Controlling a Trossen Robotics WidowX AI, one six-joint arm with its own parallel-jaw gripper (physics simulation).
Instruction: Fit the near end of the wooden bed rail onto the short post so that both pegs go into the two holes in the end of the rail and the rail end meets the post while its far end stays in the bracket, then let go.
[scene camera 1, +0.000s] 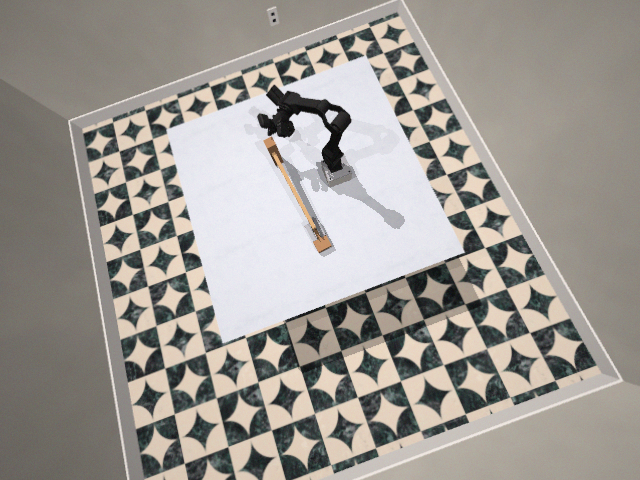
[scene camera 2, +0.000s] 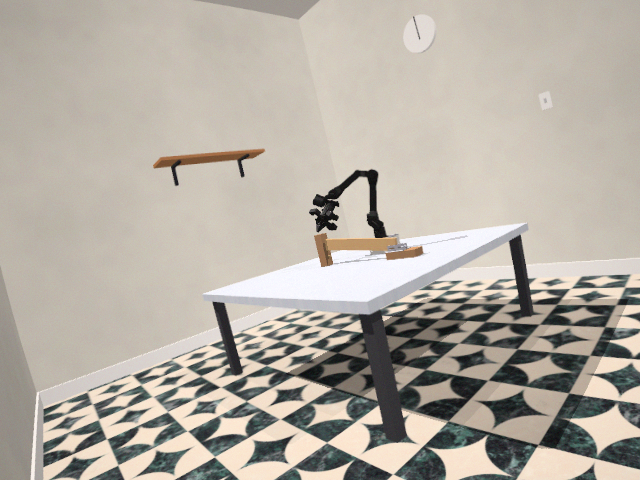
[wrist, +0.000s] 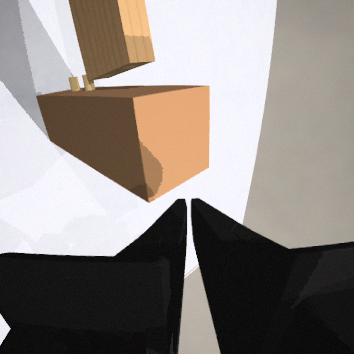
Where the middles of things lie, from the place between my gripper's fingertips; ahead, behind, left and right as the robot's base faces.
My hand is 28 cm to the right of the wooden bed rail (scene camera 2: 366, 244), 10 cm above it and 2 cm past it.
